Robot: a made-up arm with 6 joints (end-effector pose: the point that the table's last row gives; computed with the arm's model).
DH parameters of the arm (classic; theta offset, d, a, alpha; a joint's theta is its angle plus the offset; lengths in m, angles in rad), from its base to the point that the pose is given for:
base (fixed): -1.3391 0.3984 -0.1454 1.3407
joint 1: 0 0.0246 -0.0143 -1.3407
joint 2: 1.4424 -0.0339 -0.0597 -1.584
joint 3: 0 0.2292 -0.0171 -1.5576
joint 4: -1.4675 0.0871 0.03 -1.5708
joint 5: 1.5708 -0.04 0 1.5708
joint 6: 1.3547 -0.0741 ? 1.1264
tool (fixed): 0.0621 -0.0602 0 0
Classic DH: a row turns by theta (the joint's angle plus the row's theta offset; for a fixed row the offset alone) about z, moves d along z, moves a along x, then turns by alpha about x.
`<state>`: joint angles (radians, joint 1 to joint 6).
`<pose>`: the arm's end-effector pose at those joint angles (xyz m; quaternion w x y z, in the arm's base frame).
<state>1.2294 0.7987 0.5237 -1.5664 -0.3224 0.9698</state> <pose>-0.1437 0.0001 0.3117 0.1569 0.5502 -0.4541 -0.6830</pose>
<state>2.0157 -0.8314 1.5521 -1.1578 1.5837 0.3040</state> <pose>-0.1123 0.0580 0.0685 0.9420 0.1722 0.2446 -0.1520</pose>
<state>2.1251 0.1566 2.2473 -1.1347 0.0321 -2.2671</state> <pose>-0.1819 -0.0733 0.2892 0.6200 -0.6921 -0.3526 0.1111</pose>
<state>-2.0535 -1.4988 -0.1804 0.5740 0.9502 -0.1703</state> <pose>0.2571 0.3398 0.4618 0.1395 0.0743 0.5724 -0.8046</pose>
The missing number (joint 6, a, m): -0.0324
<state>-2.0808 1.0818 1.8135 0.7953 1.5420 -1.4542</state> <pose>-0.3973 0.1730 0.4934 0.7792 0.3395 0.1730 -0.4977</pose>
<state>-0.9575 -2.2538 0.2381 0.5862 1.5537 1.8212</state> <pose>0.2569 0.2716 0.2084 0.3141 0.6621 -0.0625 -0.6775</pose>
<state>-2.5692 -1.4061 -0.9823 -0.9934 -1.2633 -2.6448</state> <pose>0.2321 0.0966 0.4131 0.6042 -0.2008 -0.7284 -0.2531</pose>
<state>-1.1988 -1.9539 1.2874 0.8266 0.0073 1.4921</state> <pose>0.2661 0.0867 0.4115 0.5460 -0.6123 -0.5677 0.0686</pose>
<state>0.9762 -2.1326 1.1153 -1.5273 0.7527 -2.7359</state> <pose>0.2249 0.1265 0.3085 0.0984 -0.0832 0.7398 0.6604</pose>
